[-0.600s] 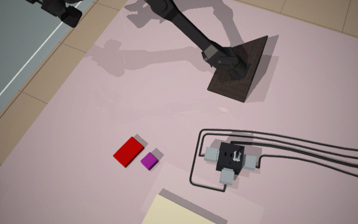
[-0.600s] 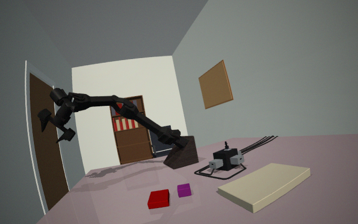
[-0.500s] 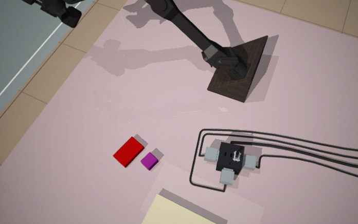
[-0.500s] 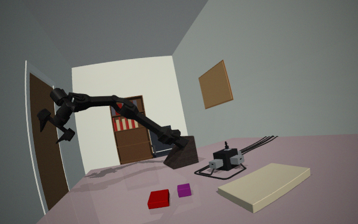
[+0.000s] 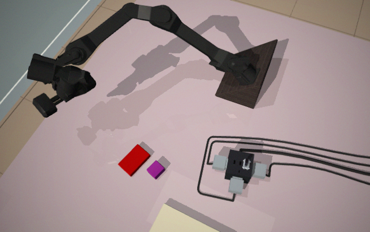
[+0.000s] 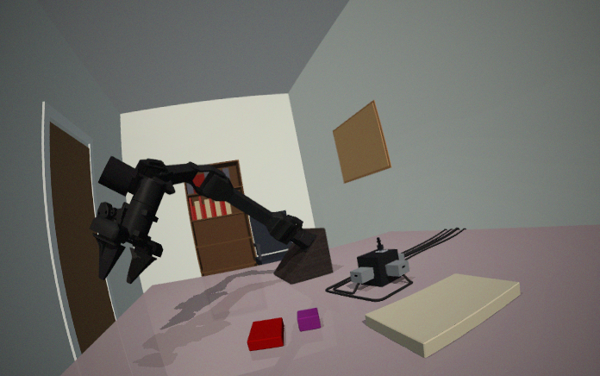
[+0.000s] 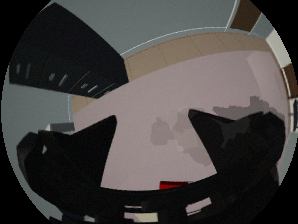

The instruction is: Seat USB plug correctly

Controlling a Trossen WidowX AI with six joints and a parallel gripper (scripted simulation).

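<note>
The usb plug is 11 cm behind my gripper tip, 60 cm to the left of it and 6 cm below it. From my gripper tip the other things lie so: purple cube (3 cm ahead, 35 cm to the left, 14 cm below); then beige slab (18 cm ahead, 54 cm to the left, 14 cm below); then red block (3 cm ahead, 26 cm to the left, 14 cm below).
</note>
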